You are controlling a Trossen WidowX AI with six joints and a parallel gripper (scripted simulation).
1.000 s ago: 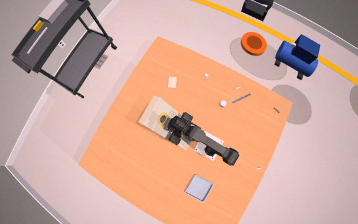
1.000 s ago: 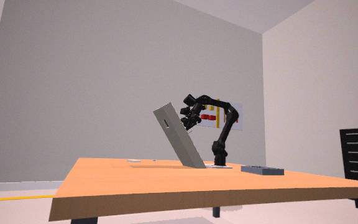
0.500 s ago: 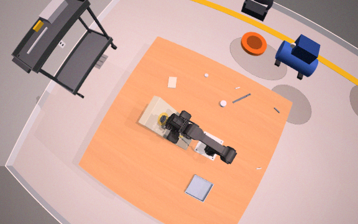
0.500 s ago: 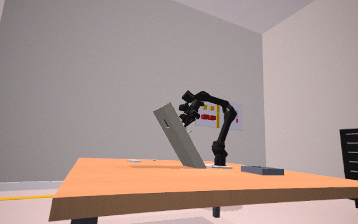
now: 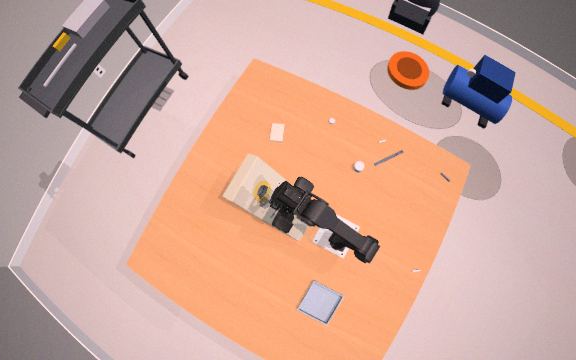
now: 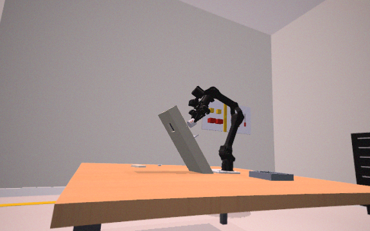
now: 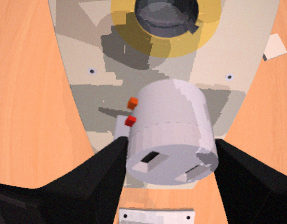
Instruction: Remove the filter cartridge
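The grey tray lies 32 cm behind my gripper tip, 28 cm to the left of it and 28 cm below it. The rest, counted from my gripper tip: round filter cartridge: right at my gripper tip; then white card: 24 cm ahead, 31 cm to the right, 28 cm below; then white knob: 18 cm behind, 34 cm to the right, 27 cm below.
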